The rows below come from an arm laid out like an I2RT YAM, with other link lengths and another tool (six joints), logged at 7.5 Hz.
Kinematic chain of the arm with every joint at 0, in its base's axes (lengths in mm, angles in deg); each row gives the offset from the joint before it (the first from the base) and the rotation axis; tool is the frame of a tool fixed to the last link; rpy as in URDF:
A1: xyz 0 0 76.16 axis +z
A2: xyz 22 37.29 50.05 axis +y
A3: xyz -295.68 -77.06 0 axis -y
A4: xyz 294 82.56 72 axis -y
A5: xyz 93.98 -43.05 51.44 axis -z
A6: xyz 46.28 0 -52.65 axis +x
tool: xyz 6 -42 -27 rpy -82.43 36.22 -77.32
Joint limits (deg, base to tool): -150..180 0..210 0..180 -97..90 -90..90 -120..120
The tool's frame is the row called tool.
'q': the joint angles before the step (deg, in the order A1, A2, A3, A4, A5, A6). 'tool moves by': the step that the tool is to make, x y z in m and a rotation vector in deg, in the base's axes. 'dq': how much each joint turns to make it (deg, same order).
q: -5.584, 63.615, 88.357, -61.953, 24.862, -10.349
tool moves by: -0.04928, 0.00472, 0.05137, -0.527, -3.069, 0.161
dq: -0.002, -1.181, 11.976, -9.922, -0.001, -0.307
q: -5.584, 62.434, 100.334, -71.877, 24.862, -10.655
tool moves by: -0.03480, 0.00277, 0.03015, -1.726, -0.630, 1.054
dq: -0.003, 0.023, 8.744, -7.015, 0.020, -2.166
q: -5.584, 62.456, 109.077, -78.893, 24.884, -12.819
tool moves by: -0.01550, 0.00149, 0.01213, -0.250, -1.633, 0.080
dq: 0.000, -0.044, 3.758, -2.098, -0.022, -0.131
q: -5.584, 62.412, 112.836, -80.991, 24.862, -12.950
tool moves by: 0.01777, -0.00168, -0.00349, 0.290, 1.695, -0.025
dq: 0.001, 2.120, -0.111, 0.460, -0.043, 0.131
